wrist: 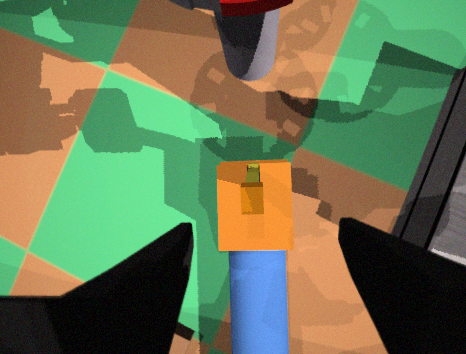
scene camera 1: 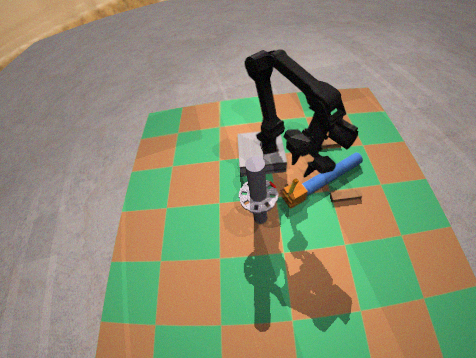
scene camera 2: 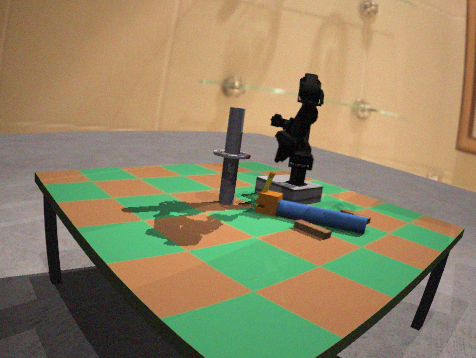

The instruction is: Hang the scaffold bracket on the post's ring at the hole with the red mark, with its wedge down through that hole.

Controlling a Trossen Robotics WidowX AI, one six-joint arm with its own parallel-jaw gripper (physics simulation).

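Observation:
The bracket lies on the table, its blue tube [scene camera 1: 332,173] [scene camera 2: 322,216] [wrist: 258,300] joined to an orange head [scene camera 1: 295,195] [scene camera 2: 268,202] [wrist: 255,235]. The olive-yellow wedge [scene camera 1: 294,185] [scene camera 2: 270,182] [wrist: 253,175] stands up from the head, leaning a little. The grey post [scene camera 1: 256,182] [scene camera 2: 235,130] [wrist: 250,55] stands upright beside the head, apart from it. Its ring [scene camera 2: 218,152] has a red mark [scene camera 1: 273,185] [scene camera 2: 248,157] [wrist: 255,6] on the bracket's side. My gripper [scene camera 1: 301,168] [scene camera 2: 285,161] [wrist: 265,230] is open and empty above the bracket, its fingers apart to either side in the wrist view.
One brown block [scene camera 1: 346,197] [scene camera 2: 312,229] lies beside the tube, and another [scene camera 1: 330,146] lies on the tube's other side. The arm's pale base [scene camera 1: 248,145] [scene camera 2: 295,191] stands behind the post and bracket. The tall post and its ring rise close to the bracket's head.

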